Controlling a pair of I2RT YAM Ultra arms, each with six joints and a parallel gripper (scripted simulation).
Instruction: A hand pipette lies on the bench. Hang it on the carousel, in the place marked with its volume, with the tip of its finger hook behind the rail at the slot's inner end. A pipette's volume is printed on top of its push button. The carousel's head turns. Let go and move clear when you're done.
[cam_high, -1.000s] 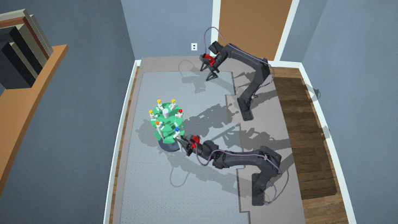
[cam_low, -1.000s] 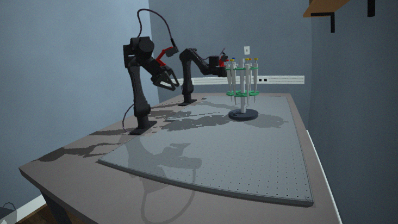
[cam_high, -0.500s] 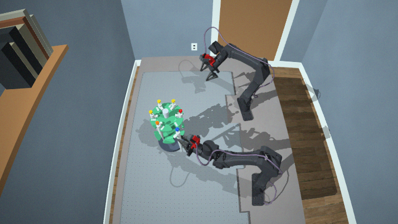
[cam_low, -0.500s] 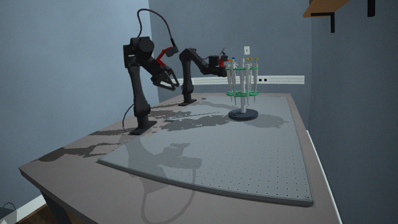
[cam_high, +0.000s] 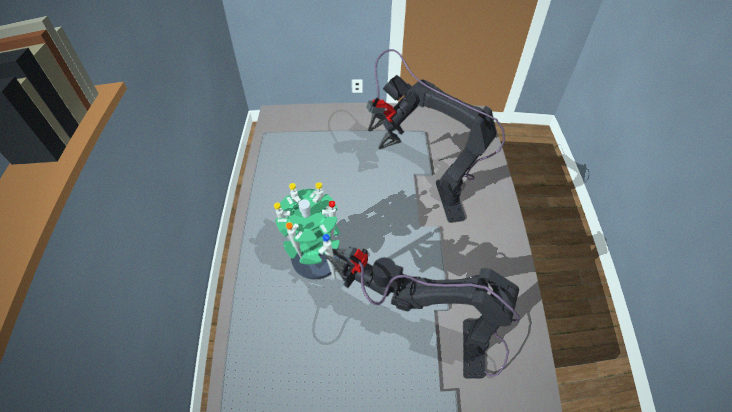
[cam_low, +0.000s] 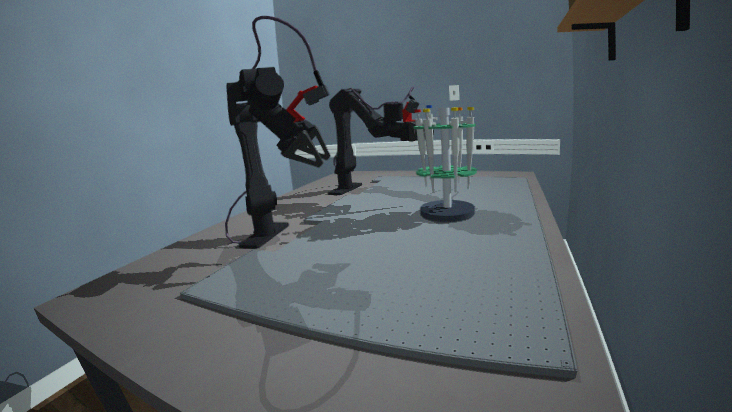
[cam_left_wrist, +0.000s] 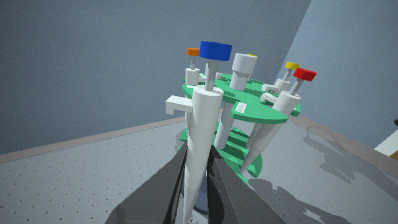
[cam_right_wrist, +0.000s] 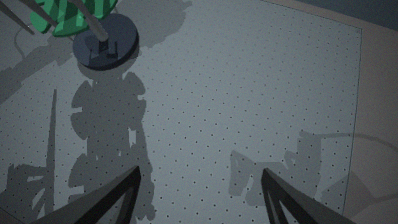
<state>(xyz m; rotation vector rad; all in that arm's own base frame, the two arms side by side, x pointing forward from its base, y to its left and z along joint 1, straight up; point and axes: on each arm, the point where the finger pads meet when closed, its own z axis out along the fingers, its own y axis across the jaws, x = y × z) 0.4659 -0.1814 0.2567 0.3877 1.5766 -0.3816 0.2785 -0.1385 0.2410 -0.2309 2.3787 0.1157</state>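
Now: left hand 30 mm above the white hand pipette, 10 mm to the right of it and 10 mm short of it.
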